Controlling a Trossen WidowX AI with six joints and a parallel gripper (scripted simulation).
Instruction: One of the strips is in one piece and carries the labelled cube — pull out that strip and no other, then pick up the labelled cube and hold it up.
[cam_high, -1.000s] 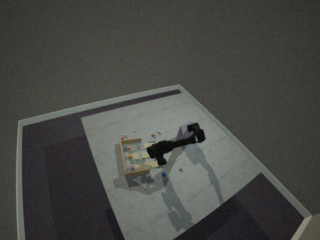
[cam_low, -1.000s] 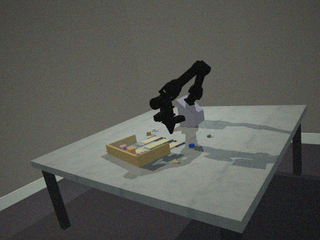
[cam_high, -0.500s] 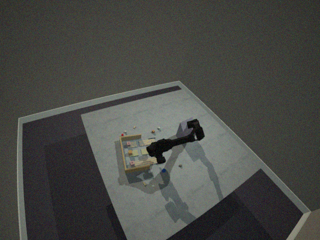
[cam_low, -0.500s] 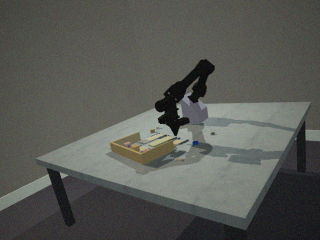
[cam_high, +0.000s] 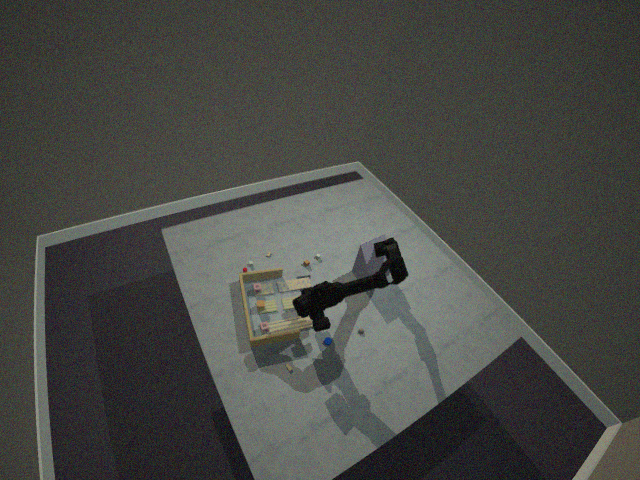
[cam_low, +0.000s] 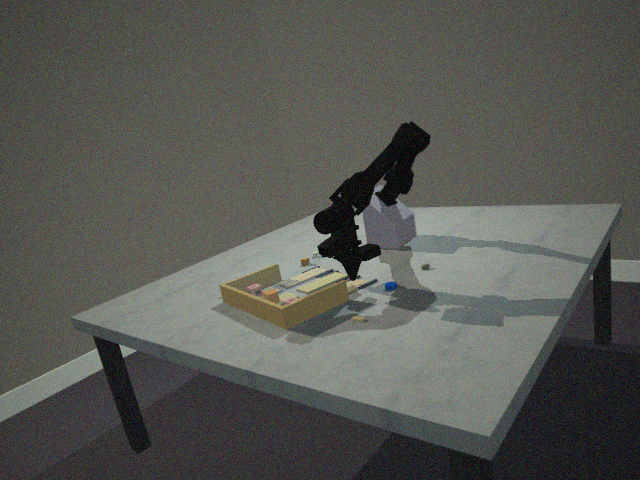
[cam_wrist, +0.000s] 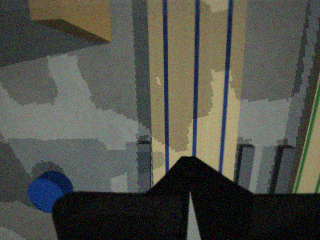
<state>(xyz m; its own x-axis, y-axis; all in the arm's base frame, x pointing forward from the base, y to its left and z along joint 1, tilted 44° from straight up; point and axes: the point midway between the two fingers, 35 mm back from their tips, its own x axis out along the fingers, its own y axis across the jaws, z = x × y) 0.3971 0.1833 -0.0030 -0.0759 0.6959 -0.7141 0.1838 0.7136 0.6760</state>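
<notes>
Now: gripper tip 16 cm past the brown bit, 13 cm to the right of it and 1 cm above it. The rest, counted from my gripper tip: red piece (35 cm to the right, 16 cm ahead, 1 cm below); then blue disc (11 cm to the left, 1 cm below, 1 cm behind).
</notes>
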